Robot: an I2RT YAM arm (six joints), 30 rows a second.
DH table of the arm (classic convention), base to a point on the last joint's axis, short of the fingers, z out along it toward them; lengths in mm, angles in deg. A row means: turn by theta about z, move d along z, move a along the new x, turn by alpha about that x. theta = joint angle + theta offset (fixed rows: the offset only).
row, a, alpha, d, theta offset
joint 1, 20, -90, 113.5, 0
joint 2, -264, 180, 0, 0
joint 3, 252.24, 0, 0, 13.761
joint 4, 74, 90, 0, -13.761
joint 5, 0, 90, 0, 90
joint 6, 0, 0, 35.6, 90
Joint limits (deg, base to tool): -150..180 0..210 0..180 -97..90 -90..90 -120..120
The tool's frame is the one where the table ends.
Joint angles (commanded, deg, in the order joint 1, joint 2, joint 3, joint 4, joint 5, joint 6), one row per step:
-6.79 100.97 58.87 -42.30 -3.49 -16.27
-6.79 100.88 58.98 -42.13 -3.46 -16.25
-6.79 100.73 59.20 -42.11 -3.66 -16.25
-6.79 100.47 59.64 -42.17 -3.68 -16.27
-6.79 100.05 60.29 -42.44 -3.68 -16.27
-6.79 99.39 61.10 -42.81 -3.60 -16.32
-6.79 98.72 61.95 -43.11 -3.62 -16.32
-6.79 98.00 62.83 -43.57 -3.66 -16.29
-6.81 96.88 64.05 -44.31 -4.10 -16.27
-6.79 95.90 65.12 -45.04 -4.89 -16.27
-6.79 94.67 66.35 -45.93 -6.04 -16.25
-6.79 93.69 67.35 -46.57 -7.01 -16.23
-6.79 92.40 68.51 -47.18 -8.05 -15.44
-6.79 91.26 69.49 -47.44 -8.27 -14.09
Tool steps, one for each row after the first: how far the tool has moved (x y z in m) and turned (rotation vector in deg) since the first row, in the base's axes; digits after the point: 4 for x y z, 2 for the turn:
0.0007 -0.0001 0.0009 -0.07 -0.36 -0.02
0.0015 -0.0001 0.0026 0.08 -0.77 0.00
0.0030 -0.0002 0.0057 0.02 -1.41 0.02
0.0047 -0.0004 0.0104 -0.07 -2.21 0.02
0.0065 -0.0007 0.0171 -0.29 -3.29 0.06
0.0085 -0.0009 0.0241 -0.41 -4.51 0.07
0.0100 -0.0011 0.0315 -0.51 -5.64 0.04
0.0114 -0.0011 0.0425 -0.26 -7.28 0.08
0.0122 -0.0006 0.0522 0.36 -8.68 0.24
0.0125 0.0001 0.0640 1.30 -10.37 0.45
0.0125 0.0007 0.0736 2.08 -11.81 0.65
0.0121 0.0014 0.0856 3.04 -13.70 0.16
0.0117 0.0016 0.0962 3.36 -15.46 -1.02

